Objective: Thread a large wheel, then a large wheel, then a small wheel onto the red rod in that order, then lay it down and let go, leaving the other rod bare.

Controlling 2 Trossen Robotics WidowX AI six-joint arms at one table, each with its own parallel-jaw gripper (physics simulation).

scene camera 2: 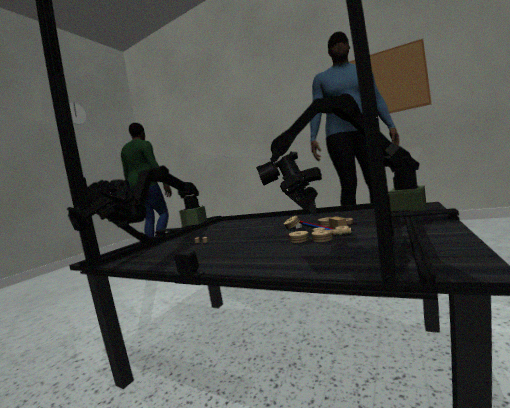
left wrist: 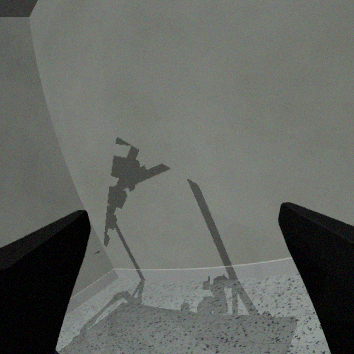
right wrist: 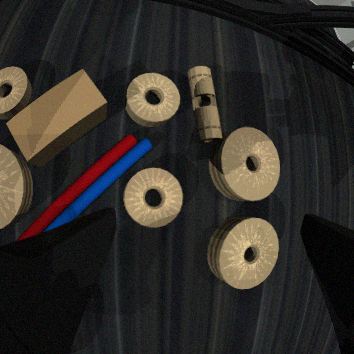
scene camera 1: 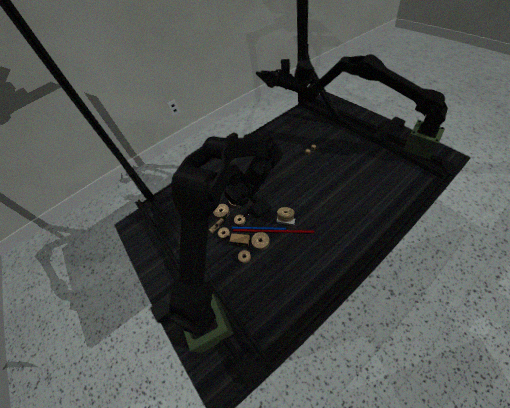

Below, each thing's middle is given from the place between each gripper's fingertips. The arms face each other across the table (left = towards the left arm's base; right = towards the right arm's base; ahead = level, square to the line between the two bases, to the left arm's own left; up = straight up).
The blue rod (right wrist: 141,147) lies 51 cm ahead of my left hand, 43 cm to the right of it and 21 cm below it. From my left hand the other things lie so: red rod (right wrist: 123,145) (55 cm ahead, 40 cm to the right, 21 cm below); then wooden block (right wrist: 43,128) (51 cm ahead, 51 cm to the right, 20 cm below).
My right gripper is now 8 cm short of the blue rod, 2 cm to the right of it and 6 cm above it. From my right hand the other things lie so: red rod: 12 cm ahead, 5 cm to the left, 6 cm below; wooden block: 8 cm ahead, 6 cm to the right, 5 cm below.
